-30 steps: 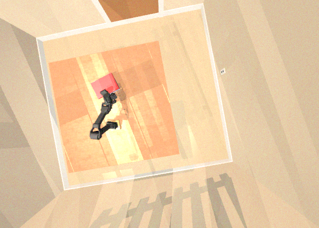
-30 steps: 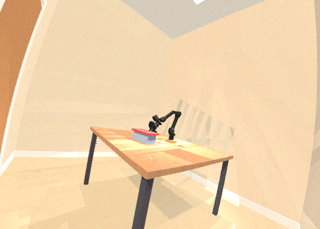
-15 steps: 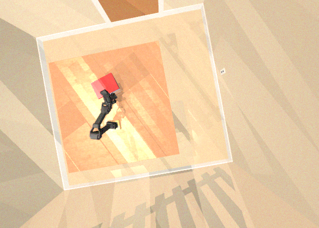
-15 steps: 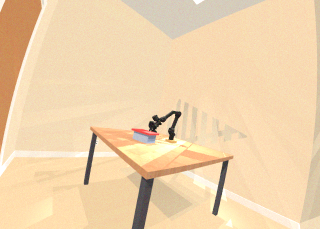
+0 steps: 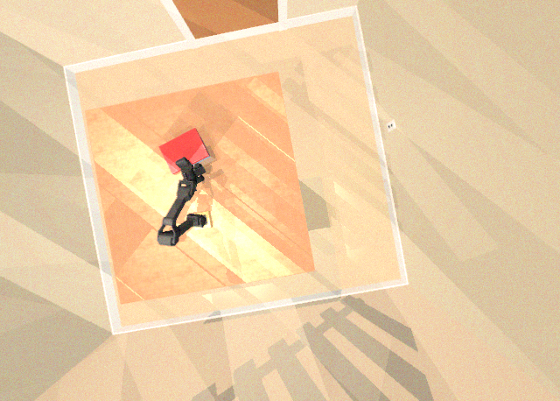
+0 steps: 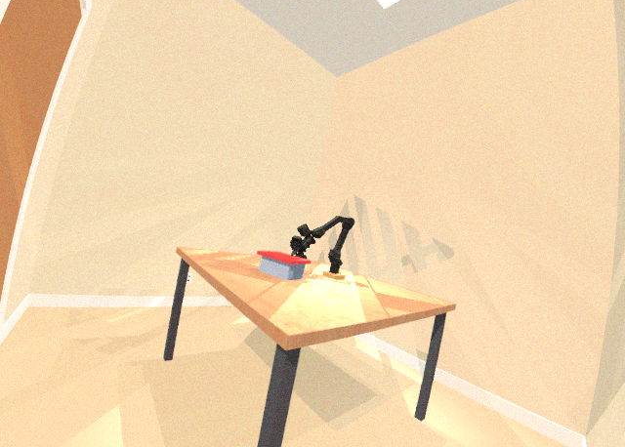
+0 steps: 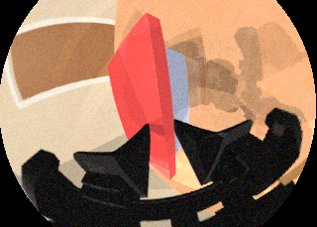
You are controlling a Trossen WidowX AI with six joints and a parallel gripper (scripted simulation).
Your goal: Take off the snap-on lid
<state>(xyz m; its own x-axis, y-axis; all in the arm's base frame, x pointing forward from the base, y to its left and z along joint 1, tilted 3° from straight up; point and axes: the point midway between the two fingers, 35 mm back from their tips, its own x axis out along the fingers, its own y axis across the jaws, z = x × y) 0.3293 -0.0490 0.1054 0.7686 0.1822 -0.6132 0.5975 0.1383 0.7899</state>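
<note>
Right now the lid is 7 cm ahead of my gripper tip, 2 cm to the left of it and 1 cm above it. From my gripper tip the other things lie so: storage box 7 cm ahead, 2 cm to the left, 5 cm below.
</note>
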